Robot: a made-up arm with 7 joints.
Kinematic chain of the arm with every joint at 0, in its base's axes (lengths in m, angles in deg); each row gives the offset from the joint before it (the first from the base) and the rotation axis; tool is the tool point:
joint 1: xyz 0 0 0.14 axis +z
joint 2: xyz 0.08 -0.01 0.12 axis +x
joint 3: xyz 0 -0.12 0.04 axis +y
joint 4: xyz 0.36 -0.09 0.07 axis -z
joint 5: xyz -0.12 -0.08 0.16 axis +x
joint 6: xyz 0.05 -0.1 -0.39 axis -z
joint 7: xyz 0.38 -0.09 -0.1 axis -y
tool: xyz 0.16 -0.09 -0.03
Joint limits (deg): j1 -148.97..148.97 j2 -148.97..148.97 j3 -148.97..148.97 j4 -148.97..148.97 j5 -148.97..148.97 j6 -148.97..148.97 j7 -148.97..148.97
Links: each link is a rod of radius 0.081 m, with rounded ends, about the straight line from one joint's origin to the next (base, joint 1, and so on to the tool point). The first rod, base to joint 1, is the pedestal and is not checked.
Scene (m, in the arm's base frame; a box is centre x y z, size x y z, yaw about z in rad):
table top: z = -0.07
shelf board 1: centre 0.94 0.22 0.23 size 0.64 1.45 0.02 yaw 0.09
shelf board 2: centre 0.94 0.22 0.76 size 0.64 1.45 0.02 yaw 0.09
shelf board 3: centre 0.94 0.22 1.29 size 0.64 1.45 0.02 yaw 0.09
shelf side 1: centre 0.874 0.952 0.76 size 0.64 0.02 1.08 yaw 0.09
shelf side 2: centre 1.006 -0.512 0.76 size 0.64 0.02 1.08 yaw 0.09
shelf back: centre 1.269 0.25 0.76 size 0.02 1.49 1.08 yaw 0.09
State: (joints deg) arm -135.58 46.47 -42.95 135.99 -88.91 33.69 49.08
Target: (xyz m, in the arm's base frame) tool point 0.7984 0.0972 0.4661
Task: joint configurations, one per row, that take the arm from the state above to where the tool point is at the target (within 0.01 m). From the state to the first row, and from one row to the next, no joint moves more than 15 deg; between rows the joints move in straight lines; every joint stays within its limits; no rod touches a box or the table.
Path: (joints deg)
1: -140.04 33.62 -57.66 140.32 -86.29 45.71 39.87
2: -144.51 20.77 -72.37 144.64 -83.67 57.74 30.67
3: -148.97 7.92 -87.08 148.97 -81.05 69.76 21.46

